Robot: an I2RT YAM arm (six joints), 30 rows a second.
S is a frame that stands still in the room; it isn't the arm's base.
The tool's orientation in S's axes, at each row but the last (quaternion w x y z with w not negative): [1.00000 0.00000 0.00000 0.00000]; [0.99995 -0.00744 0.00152 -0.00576]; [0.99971 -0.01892 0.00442 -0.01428]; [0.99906 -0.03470 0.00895 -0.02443]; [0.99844 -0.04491 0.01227 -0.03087]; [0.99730 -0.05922 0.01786 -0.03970]
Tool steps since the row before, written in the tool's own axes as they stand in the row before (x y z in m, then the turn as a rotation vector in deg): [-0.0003 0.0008 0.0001 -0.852 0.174 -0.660]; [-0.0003 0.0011 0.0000 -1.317 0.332 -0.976]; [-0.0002 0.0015 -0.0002 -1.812 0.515 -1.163]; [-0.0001 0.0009 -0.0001 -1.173 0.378 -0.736]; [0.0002 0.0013 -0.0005 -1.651 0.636 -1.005]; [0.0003 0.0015 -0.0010 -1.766 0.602 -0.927]
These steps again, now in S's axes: [-0.0003 0.0008 0.0001 -0.852 0.174 -0.660]; [-0.0003 0.0011 0.0000 -1.316 0.333 -0.977]; [-0.0002 0.0015 -0.0003 -1.807 0.523 -1.167]; [-0.0001 0.0009 -0.0002 -1.168 0.384 -0.741]; [0.0003 0.0012 -0.0006 -1.636 0.646 -1.022]; [0.0004 0.0013 -0.0012 -1.750 0.631 -0.937]
